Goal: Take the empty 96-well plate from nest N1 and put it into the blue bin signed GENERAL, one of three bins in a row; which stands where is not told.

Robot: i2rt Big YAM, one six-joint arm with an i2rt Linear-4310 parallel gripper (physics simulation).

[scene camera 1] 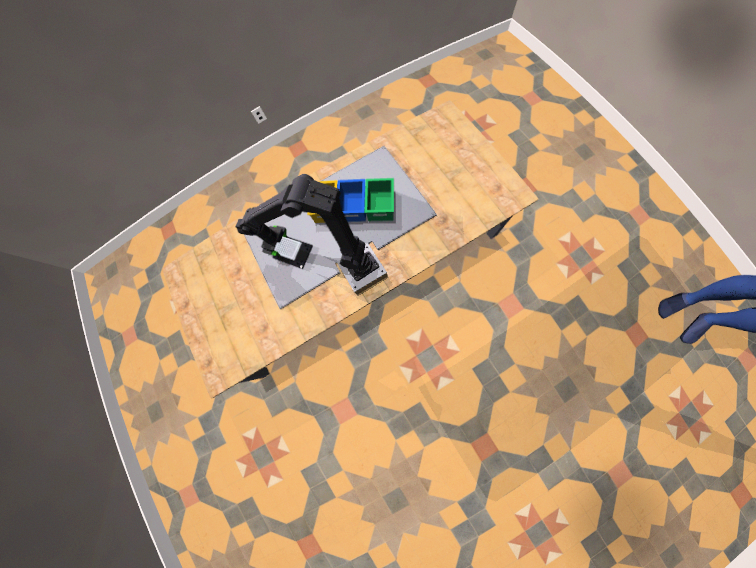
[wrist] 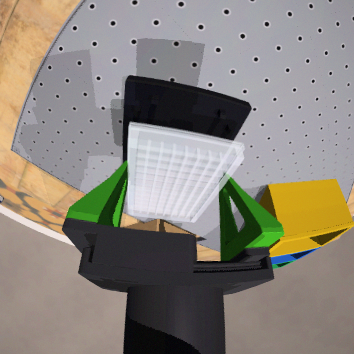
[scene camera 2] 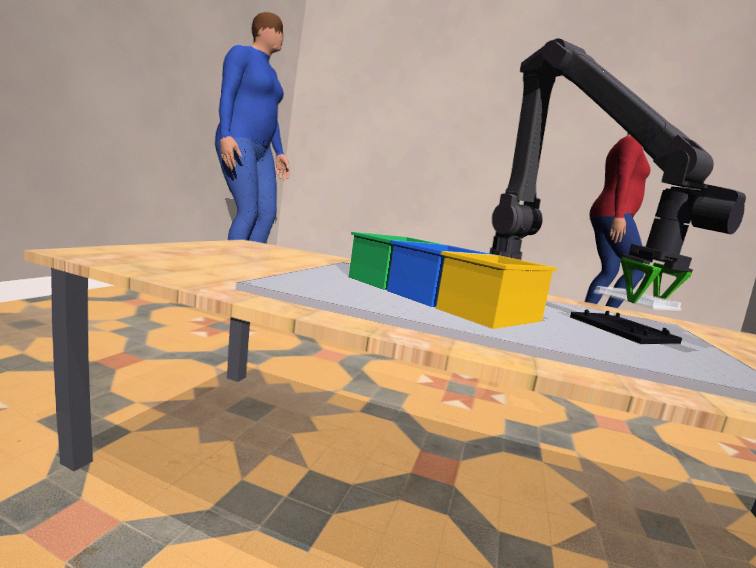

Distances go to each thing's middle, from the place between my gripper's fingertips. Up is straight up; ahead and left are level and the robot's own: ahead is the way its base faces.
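From the clear 96-well plate (scene camera 2: 648, 301), my hand is 1 cm past it, 1 cm to the left of it and 1 cm below it. There's a black nest (scene camera 2: 620, 326) too, and that's 2 cm behind my hand, 2 cm to the right of it and 6 cm below it.
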